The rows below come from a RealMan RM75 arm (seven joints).
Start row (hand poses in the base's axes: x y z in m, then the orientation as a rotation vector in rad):
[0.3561 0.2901 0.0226 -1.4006 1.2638 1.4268]
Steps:
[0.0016 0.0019 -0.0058 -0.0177 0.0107 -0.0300]
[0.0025 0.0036 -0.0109 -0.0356 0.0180 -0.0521]
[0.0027 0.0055 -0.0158 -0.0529 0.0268 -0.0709]
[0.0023 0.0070 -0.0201 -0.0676 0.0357 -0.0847]
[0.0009 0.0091 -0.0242 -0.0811 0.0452 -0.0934]
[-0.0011 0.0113 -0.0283 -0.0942 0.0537 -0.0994]
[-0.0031 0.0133 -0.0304 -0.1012 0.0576 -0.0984]
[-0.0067 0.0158 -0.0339 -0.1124 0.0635 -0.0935]
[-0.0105 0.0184 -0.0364 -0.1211 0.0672 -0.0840]
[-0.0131 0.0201 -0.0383 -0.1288 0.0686 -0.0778]
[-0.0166 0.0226 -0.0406 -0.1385 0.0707 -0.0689]
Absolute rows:
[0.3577 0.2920 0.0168 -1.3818 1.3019 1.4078]
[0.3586 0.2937 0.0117 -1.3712 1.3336 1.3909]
[0.3588 0.2956 0.0068 -1.3619 1.3639 1.3775]
[0.3584 0.2971 0.0025 -1.3548 1.3893 1.3686]
[0.3570 0.2992 -0.0016 -1.3507 1.4115 1.3642]
[0.3550 0.3014 -0.0057 -1.3492 1.4314 1.3610]
[0.3530 0.3034 -0.0078 -1.3522 1.4395 1.3616]
[0.3494 0.3059 -0.0113 -1.3601 1.4508 1.3645]
[0.3456 0.3085 -0.0138 -1.3715 1.4562 1.3700]
[0.3430 0.3102 -0.0157 -1.3808 1.4608 1.3717]
[0.3395 0.3127 -0.0180 -1.3933 1.4663 1.3748]

